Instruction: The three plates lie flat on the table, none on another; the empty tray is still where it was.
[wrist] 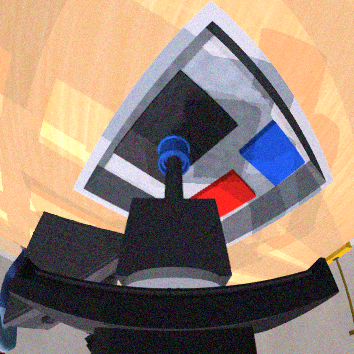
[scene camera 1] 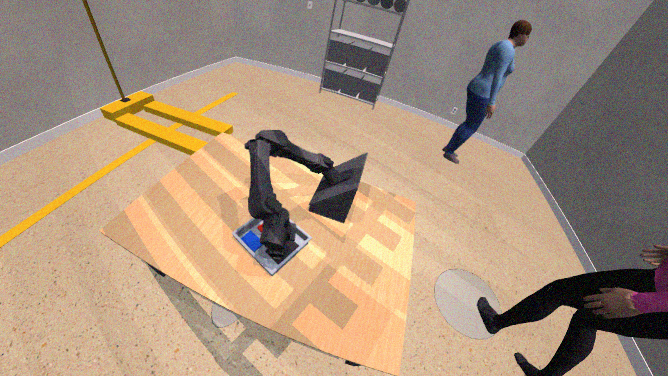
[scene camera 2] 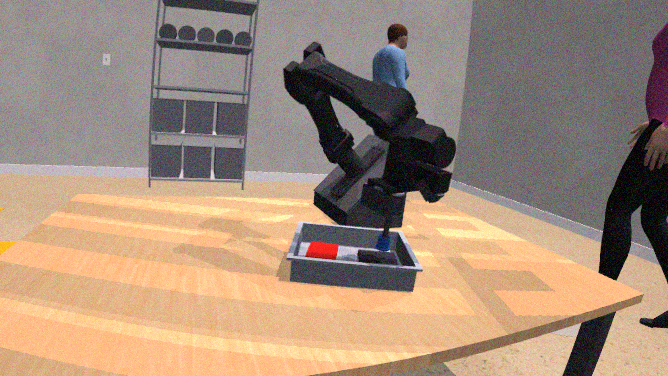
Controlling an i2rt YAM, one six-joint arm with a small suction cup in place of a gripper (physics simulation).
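Pixels of known places: end effector, tool point: [wrist: 173,148] [scene camera 2: 382,248]; arm's base, origin of the base link: [scene camera 1: 335,180] [scene camera 2: 358,172].
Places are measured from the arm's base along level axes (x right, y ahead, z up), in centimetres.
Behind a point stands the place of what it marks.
Observation:
A grey tray [scene camera 1: 273,268] @[x 11.6, y 44.6, z -13.8 cm] [scene camera 2: 350,275] @[x 21.8, y 43.0, z -11.7 cm] [wrist: 140,88] @[x 7.6, y 41.1, z -9.1 cm] stands on the wooden table [scene camera 1: 184,210] @[x 61.8, y 35.6, z -14.1 cm] [scene camera 2: 204,307] @[x 47.8, y 45.7, z -14.1 cm]. Three flat plates lie in it. They are a black plate [scene camera 2: 376,257] @[x 10.9, y 33.6, z -12.9 cm] [wrist: 182,109] @[x 11.6, y 38.9, z -12.9 cm], a red plate [scene camera 1: 260,227] @[x 24.6, y 29.8, z -12.8 cm] [scene camera 2: 322,250] @[x 21.3, y 27.8, z -12.9 cm] [wrist: 225,191] @[x 20.9, y 29.7, z -12.9 cm] and a blue plate [scene camera 1: 251,240] @[x 25.0, y 37.2, z -12.8 cm] [wrist: 272,152] @[x 23.7, y 37.6, z -12.8 cm]. None lies on another. My blue suction cup [scene camera 2: 382,242] [wrist: 173,154] hangs inside the tray, right over the near edge of the black plate. I cannot tell whether it touches the plate. It holds nothing. In scene camera 1 the arm hides the cup and the black plate.
The arm's dark wedge-shaped base [scene camera 1: 338,189] @[x -2.6, y 8.3, z 3.1 cm] [scene camera 2: 346,189] @[x 5.2, y 3.6, z -4.6 cm] sits behind the tray. Off the table are a shelf rack [scene camera 1: 362,38] [scene camera 2: 200,142], a person in blue [scene camera 1: 488,80] [scene camera 2: 391,64], another person's legs [scene camera 1: 541,303], a yellow frame [scene camera 1: 164,121] and a grey floor disc [scene camera 1: 455,295].

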